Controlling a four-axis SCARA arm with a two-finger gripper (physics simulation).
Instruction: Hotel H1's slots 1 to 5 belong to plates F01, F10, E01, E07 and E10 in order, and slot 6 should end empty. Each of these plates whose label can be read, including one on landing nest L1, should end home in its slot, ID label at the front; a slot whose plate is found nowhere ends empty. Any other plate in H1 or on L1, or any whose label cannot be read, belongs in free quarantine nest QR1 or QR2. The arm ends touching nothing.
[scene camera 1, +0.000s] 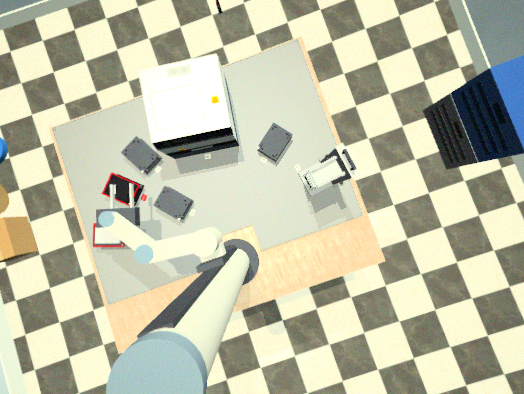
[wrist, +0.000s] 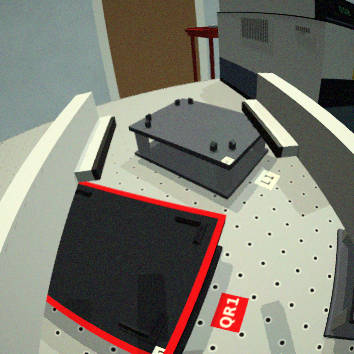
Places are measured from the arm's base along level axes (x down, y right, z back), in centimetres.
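Where they show: gripper, fingertip midpoint: (scene camera 1: 121, 184) (wrist: 176, 96).
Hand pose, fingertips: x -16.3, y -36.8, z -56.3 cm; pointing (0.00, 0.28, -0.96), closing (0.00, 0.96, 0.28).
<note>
After its pixels a point has its place.
Quarantine nest QR1 (scene camera 1: 121, 194) @[x -6.3, y -44.5, z -54.2 cm] (wrist: 130, 245) @[x -6.3, y -41.6, z -56.2 cm], black with a red rim, holds no plate. My gripper (scene camera 1: 122, 185) @[x -16.3, y -36.8, z -56.3 cm] (wrist: 176, 96) @[x -16.3, y -36.8, z -56.3 cm] is shut with nothing between its fingers, which still stand apart, over QR1. A white plate (scene camera 1: 107, 236) @[x -7.7, y -57.2, z -35.5 cm] sits on the other red-rimmed nest at the left edge, partly hidden by the gripper body; its ID label cannot be read. Landing nest L1 (scene camera 1: 141, 155) @[x -6.3, y -27.9, z -70.3 cm] (wrist: 195, 125) @[x -6.3, y -29.8, z -70.5 cm] is dark grey and bears no plate. The light slotted rack (scene camera 1: 325, 172) @[x -26.2, y 55.0, z -27.9 cm] with a black frame stands at the right, apparently hotel H1; its slots and plate labels cannot be read from above.
A large white instrument (scene camera 1: 187, 105) @[x -25.8, y 7.7, z -76.9 cm] (wrist: 280, 55) @[x -13.9, y -11.8, z -74.0 cm] stands at the back. One grey nest (scene camera 1: 174, 202) @[x -6.2, y -19.3, z -40.8 cm] is right of QR1, its edge also showing in the wrist view (wrist: 342, 295) @[x -1.8, y -26.7, z -45.0 cm]. Another grey nest (scene camera 1: 275, 142) @[x -6.3, y 41.2, z -52.7 cm] lies between instrument and rack. The arm's column is at the front edge.
</note>
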